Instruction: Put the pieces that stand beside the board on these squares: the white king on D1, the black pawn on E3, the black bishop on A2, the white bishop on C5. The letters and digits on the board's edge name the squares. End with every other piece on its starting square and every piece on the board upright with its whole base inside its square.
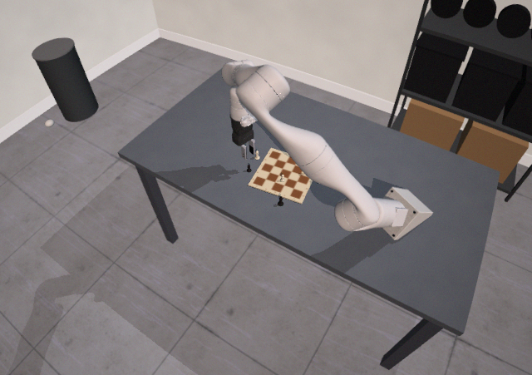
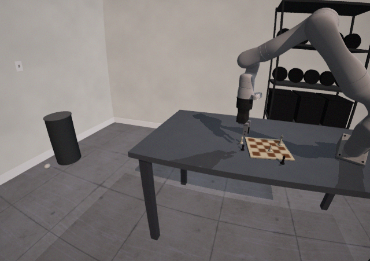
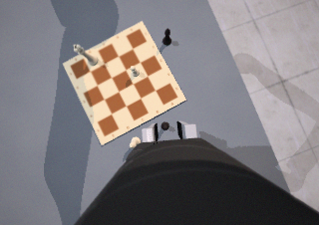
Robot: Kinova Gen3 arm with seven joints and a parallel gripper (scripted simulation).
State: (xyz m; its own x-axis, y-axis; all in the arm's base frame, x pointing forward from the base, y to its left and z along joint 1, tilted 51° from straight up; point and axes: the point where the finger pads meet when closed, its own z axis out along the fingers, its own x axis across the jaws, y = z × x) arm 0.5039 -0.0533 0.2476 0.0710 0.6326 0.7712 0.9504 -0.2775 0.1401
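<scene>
My gripper is now 10 cm above the black pawn. From my hand the other things lie so: chessboard (12 cm behind, 8 cm to the right, 11 cm below); then white bishop (3 cm ahead, 7 cm to the right, 9 cm below); then black bishop (20 cm behind, 4 cm to the left, 9 cm below).
</scene>
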